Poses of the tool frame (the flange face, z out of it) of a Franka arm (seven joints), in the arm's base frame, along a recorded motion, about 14 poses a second.
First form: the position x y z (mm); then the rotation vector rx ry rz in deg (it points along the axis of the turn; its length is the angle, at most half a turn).
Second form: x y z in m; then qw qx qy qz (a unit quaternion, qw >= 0). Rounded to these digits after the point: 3 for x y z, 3 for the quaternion.
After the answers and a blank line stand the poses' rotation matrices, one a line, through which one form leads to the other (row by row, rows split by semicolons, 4 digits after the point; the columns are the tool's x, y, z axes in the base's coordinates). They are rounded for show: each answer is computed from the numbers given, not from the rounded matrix.
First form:
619 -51 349 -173.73 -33.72 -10.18
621 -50 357 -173.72 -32.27 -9.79
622 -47 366 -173.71 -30.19 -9.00
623 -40 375 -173.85 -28.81 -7.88
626 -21 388 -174.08 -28.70 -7.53
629 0 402 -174.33 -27.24 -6.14
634 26 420 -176.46 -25.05 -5.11
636 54 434 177.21 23.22 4.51
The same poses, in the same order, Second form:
0.619 -0.051 0.349 0.024 -0.980 -0.190 -0.057
0.621 -0.050 0.357 0.027 -0.981 -0.182 -0.055
0.622 -0.047 0.366 0.030 -0.984 -0.171 -0.051
0.623 -0.040 0.375 0.031 -0.985 -0.163 -0.045
0.626 -0.021 0.388 0.030 -0.985 -0.162 -0.043
0.629 0.000 0.402 0.030 -0.987 -0.154 -0.035
0.634 0.026 0.420 0.015 -0.990 -0.140 -0.029
0.636 0.054 0.434 0.011 0.991 0.130 0.025

0.9211 0.3754 0.1034; 0.3699 -0.9265 0.0686; 0.1216 -0.0249 -0.9923
0.9274 0.3607 0.0989; 0.3548 -0.9321 0.0722; 0.1182 -0.0319 -0.9925
0.9364 0.3393 0.0899; 0.3331 -0.9397 0.0767; 0.1105 -0.0419 -0.9930
0.9427 0.3244 0.0777; 0.3188 -0.9447 0.0765; 0.0982 -0.0474 -0.9940
0.9436 0.3227 0.0743; 0.3176 -0.9454 0.0725; 0.0937 -0.0448 -0.9946
0.9500 0.3065 0.0593; 0.3023 -0.9506 0.0701; 0.0779 -0.0487 -0.9958
0.9589 0.2789 0.0526; 0.2772 -0.9601 0.0374; 0.0609 -0.0213 -0.9979
0.9650 0.2569 0.0528; 0.2580 -0.9660 -0.0145; 0.0472 0.0276 -0.9985

